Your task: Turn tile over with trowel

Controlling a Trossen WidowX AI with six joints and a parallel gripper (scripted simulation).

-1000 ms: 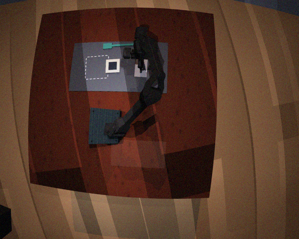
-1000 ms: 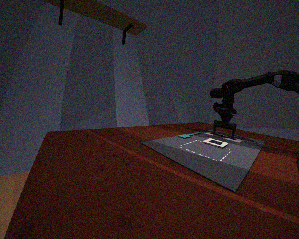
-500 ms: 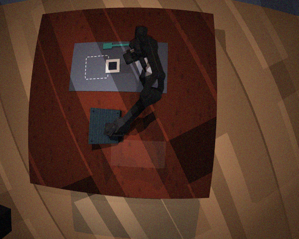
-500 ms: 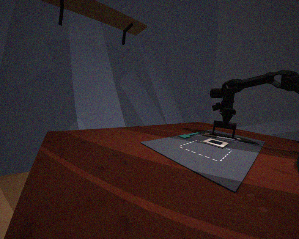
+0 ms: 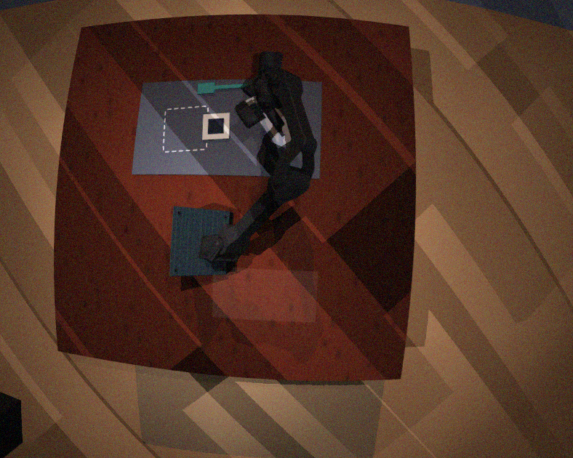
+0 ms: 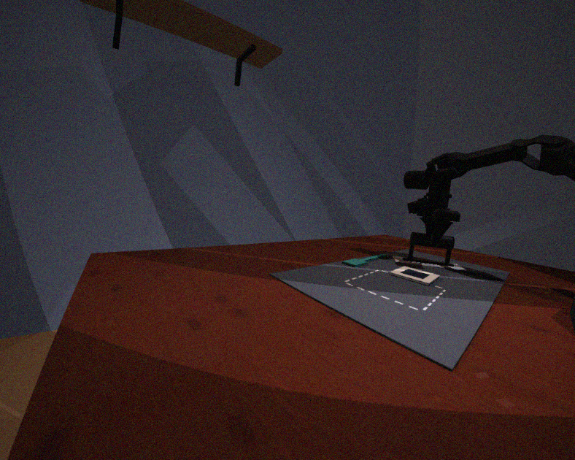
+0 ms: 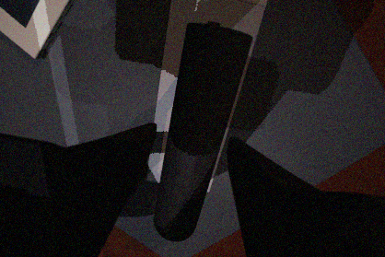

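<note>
The trowel is 20 mm ahead of my gripper tip, 10 mm to the left of it and 30 mm below it. The rest, counted from my gripper tip: teal flat tool 90 mm ahead, 190 mm to the left, 60 mm below; then white tile 60 mm behind, 180 mm to the left, 60 mm below; then grey mat 50 mm behind, 150 mm to the left, 80 mm below.
</note>
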